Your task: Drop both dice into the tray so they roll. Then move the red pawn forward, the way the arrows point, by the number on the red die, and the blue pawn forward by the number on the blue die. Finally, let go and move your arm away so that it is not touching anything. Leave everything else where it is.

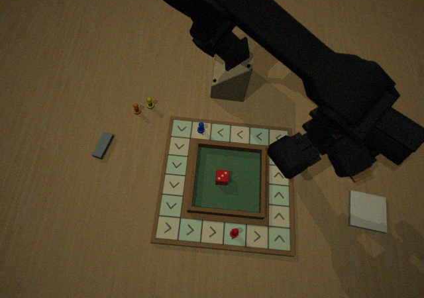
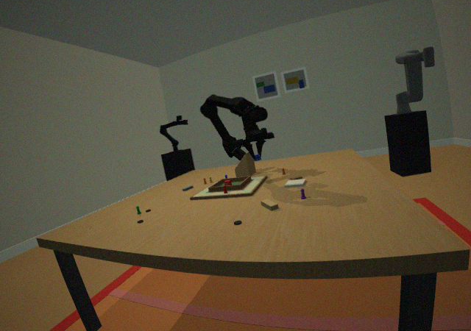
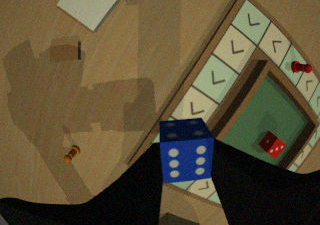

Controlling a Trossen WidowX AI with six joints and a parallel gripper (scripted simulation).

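My gripper tip is now 12 cm short of the red pawn, 14 cm to the left of it and 9 cm above it. Also, from my gripper tip: white card (8 cm ahead, 15 cm to the left, 12 cm below); green tray (1 cm ahead, 14 cm to the right, 11 cm below); small brown block (16 cm to the left, 12 cm below).
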